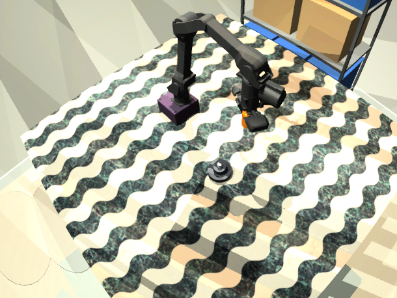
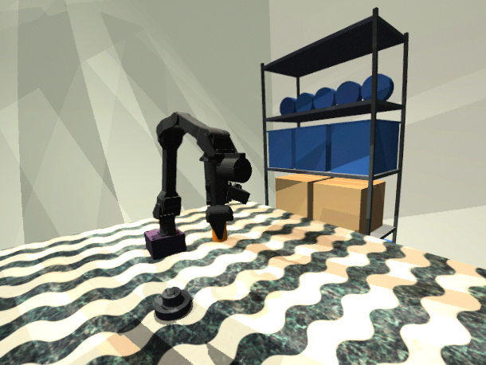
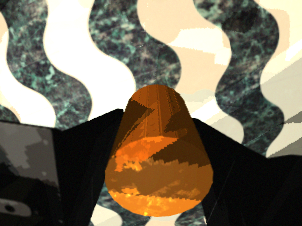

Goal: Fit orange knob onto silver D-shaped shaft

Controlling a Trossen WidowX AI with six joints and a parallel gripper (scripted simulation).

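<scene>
Right now the orange knob is 30 mm above my gripper tip. From my gripper tip the other things lie so: round grey pedestal: 150 mm to the right, 100 mm below, 20 mm ahead.
</scene>
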